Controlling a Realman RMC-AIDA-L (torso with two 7-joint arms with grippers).
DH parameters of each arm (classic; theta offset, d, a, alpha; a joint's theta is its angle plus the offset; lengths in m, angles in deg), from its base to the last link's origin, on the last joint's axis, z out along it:
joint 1: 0 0.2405 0 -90
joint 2: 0 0 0 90
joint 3: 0 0.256 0 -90
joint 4: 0 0 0 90
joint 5: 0 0.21 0 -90
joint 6: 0 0 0 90
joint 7: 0 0.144 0 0
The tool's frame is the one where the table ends.
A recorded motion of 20 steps. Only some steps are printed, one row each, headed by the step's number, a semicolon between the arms.
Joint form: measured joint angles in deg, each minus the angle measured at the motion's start. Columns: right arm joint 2, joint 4, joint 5, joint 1, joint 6, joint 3, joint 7; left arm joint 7, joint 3, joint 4, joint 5, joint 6, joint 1, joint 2.
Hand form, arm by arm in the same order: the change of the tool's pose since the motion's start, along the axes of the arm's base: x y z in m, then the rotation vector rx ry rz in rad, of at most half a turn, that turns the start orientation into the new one. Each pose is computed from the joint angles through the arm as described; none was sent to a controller.
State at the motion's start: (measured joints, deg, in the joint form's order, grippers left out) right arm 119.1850 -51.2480 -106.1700 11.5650 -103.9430 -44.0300 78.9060; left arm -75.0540 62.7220 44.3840 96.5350 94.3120 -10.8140 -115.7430
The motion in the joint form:
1: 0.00 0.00 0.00 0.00 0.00 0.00 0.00; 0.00 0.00 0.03 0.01 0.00 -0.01 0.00
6: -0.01 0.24 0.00 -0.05 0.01 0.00 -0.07; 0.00 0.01 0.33 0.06 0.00 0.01 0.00
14: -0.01 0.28 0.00 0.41 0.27 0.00 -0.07; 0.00 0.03 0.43 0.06 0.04 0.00 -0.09
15: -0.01 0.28 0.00 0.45 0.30 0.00 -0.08; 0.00 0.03 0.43 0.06 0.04 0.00 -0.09
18: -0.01 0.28 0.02 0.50 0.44 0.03 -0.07; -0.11 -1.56 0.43 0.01 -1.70 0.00 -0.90
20: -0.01 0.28 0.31 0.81 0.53 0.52 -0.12; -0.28 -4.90 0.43 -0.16 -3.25 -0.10 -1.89
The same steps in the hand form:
1: 0.0000 0.0000 0.0000 0.0000 0.0000 0.0000; 0.0001 0.0001 0.0000 0.0001 0.0003 -0.0006
6: 0.0005 -0.0006 -0.0005 -0.0013 0.0020 -0.0025; 0.0005 0.0005 0.0006 0.0018 0.0030 -0.0045
14: -0.0009 0.0023 -0.0006 0.0013 0.0002 0.0025; 0.0012 0.0006 0.0002 0.0016 0.0018 -0.0066
15: -0.0011 0.0025 -0.0006 0.0018 -0.0001 0.0030; 0.0012 0.0006 0.0002 0.0016 0.0018 -0.0066
18: -0.0011 0.0031 -0.0005 0.0040 -0.0010 0.0022; 0.0000 0.0056 -0.0003 0.0427 -0.0007 0.0230
20: -0.0020 0.0055 0.0012 0.0162 0.0031 0.0041; -0.0021 0.0127 0.0036 0.1077 -0.0154 0.0656

